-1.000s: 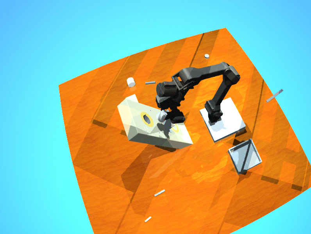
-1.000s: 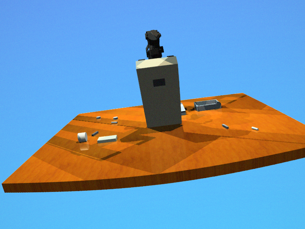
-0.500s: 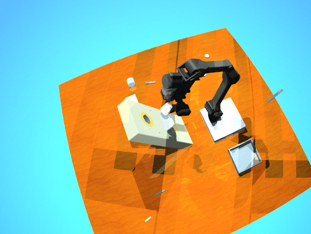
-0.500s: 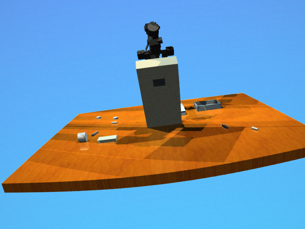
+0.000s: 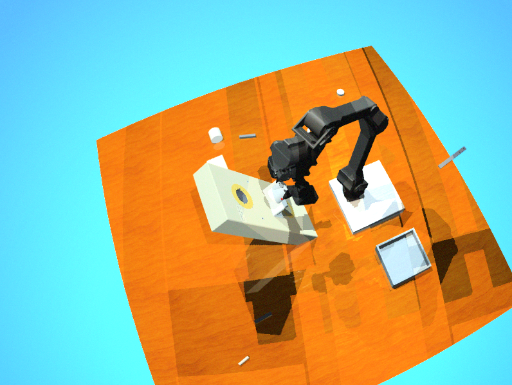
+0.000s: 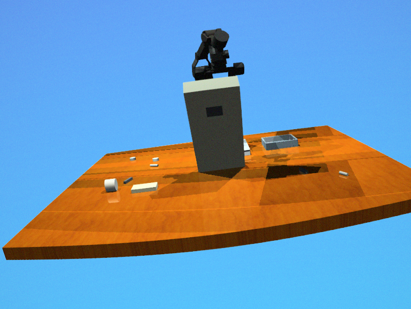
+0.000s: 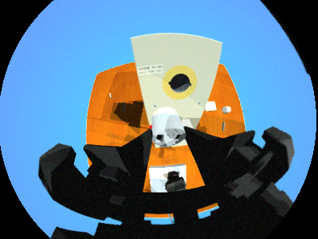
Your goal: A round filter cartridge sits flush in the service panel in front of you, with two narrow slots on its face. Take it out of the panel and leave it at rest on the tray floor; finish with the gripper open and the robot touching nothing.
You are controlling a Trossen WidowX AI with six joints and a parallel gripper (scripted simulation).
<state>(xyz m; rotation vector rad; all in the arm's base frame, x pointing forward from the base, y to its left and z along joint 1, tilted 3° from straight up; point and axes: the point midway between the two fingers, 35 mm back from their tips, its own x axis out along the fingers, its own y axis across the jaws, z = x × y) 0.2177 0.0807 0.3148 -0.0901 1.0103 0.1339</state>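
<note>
Right now the grey tray is 36 cm behind my gripper tip, 29 cm below it and 19 cm to the left of it. The rest, counted from my gripper tip: round filter cartridge right at my gripper tip; then cream block 30 cm to the right, 29 cm below, 18 cm ahead; then cream service panel 11 cm below, 7 cm ahead, 3 cm to the right.
</note>
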